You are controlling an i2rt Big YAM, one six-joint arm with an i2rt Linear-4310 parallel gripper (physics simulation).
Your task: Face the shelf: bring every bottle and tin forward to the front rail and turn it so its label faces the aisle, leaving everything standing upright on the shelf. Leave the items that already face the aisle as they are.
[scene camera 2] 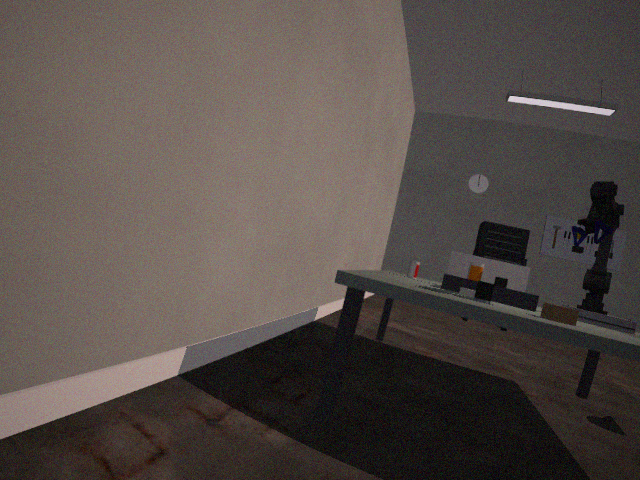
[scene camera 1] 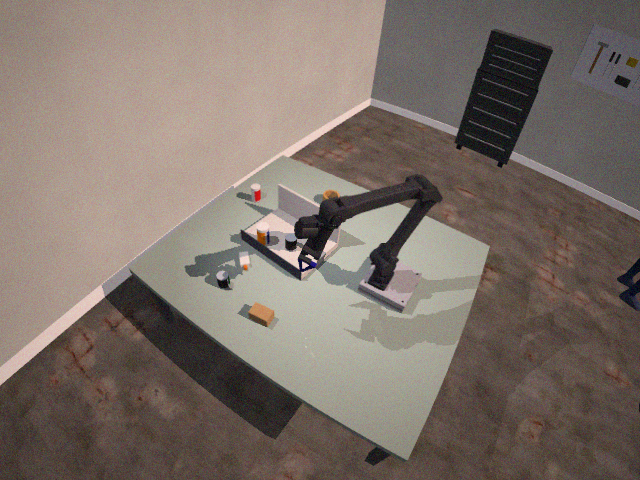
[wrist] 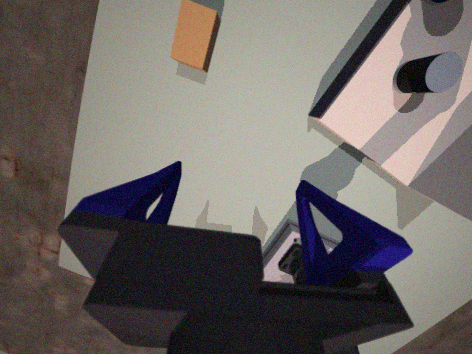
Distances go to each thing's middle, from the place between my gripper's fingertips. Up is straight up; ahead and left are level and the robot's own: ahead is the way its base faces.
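Measured from my hand, the white shelf (scene camera 1: 291, 206) is 27 cm ahead, 28 cm to the right and 20 cm below. The shelf deck (scene camera 1: 280, 223) sits 28 cm below my hand, 27 cm ahead of it and 27 cm to the right of it. As for the dark front rail (scene camera 2: 527, 301), that's 29 cm ahead of my hand, 26 cm below it and 14 cm to the right of it. And the brown box (wrist: 195, 35) is 11 cm ahead of my hand, 27 cm below it and 15 cm to the left of it. Going by their middles, the brown box is the nearest to my hand of the things named here.
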